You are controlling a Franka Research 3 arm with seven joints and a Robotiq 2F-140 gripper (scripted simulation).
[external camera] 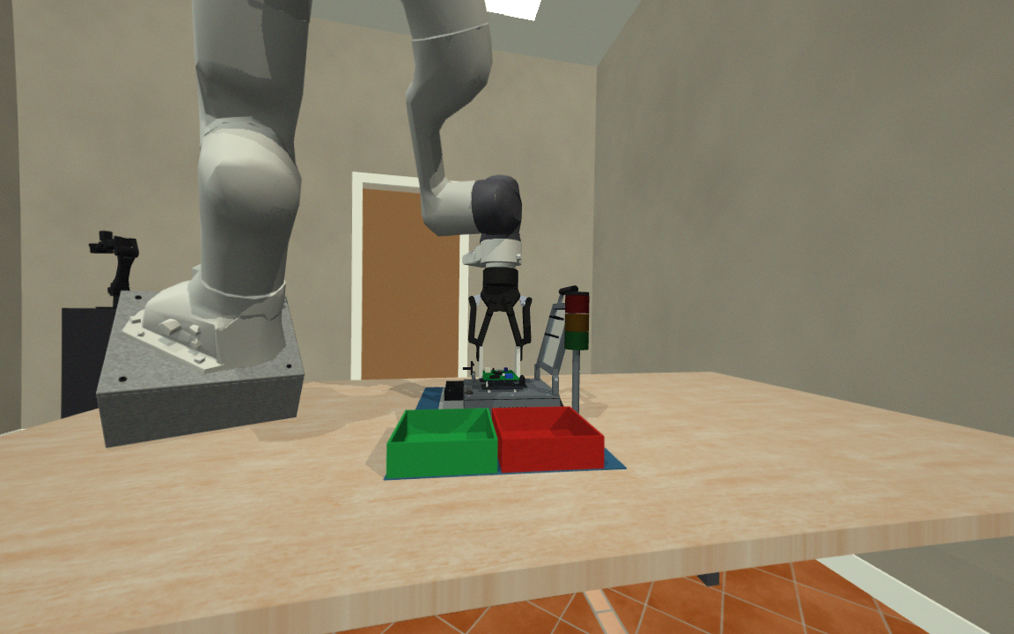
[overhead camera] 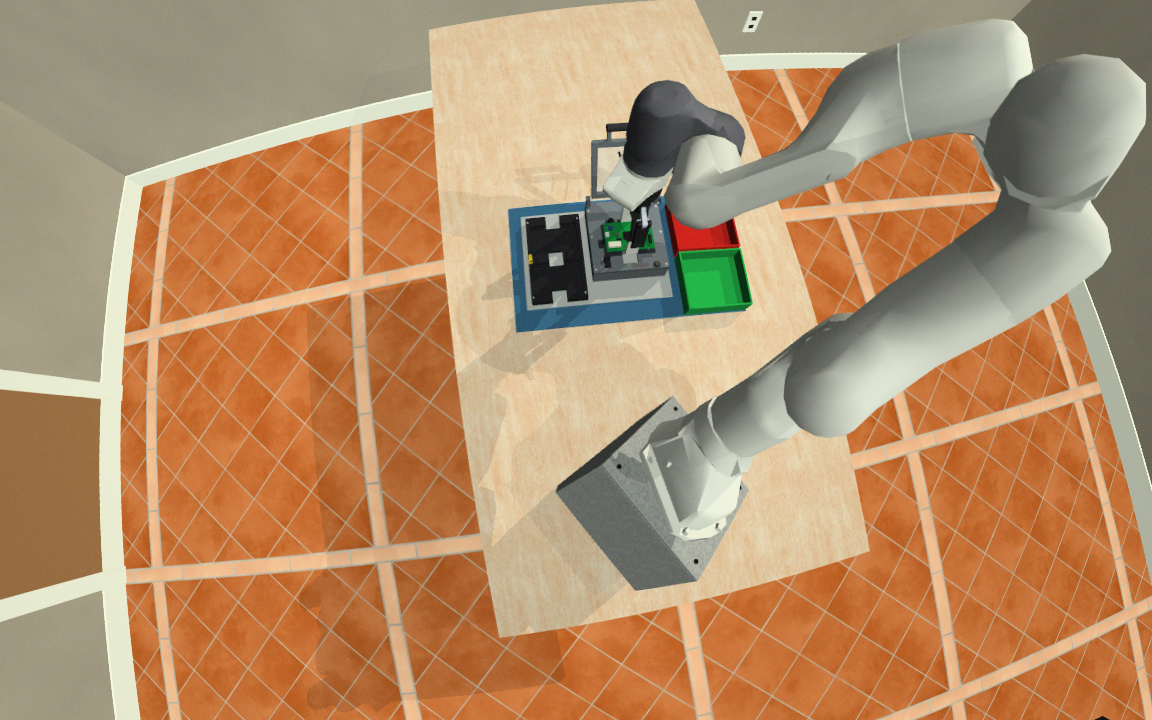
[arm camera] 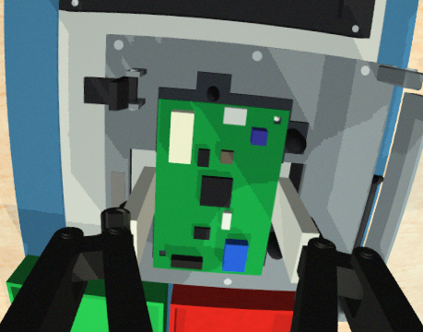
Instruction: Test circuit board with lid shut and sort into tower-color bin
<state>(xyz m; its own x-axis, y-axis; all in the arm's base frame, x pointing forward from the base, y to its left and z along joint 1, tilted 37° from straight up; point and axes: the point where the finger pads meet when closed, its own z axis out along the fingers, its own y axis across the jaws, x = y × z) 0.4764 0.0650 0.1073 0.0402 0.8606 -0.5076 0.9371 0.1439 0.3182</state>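
My gripper is now 2 cm above the green circuit board. Round my hand: latch hook (6 cm behind, 6 cm to the left, 2 cm below); then tester plate (1 cm ahead, 1 cm to the left, 4 cm below); then tester lid (12 cm ahead, 1 cm to the right, 8 cm above).
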